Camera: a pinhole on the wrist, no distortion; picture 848 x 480 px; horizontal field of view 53.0 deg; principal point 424.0 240.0 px. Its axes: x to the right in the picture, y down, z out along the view. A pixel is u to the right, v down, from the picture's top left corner.
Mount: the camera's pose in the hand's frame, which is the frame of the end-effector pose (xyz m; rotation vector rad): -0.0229 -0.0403 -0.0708 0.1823 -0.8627 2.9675
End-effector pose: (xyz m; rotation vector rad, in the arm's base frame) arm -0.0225 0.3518 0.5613 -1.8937 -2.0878 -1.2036
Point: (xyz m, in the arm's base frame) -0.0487 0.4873 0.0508
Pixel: 736 164
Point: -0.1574 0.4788 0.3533
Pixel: 371 333
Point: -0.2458 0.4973 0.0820
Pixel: 596 453
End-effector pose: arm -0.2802 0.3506 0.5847 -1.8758 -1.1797 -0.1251
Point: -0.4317 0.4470 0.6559
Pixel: 324 369
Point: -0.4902 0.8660 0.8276
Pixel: outside the picture
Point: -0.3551 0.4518 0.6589
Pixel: 30 202
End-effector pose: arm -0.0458 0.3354 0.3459 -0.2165 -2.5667 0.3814
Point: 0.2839 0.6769 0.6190
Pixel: behind the camera
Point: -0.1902 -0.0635 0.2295
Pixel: 500 406
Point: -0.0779 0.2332 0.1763
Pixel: outside the picture
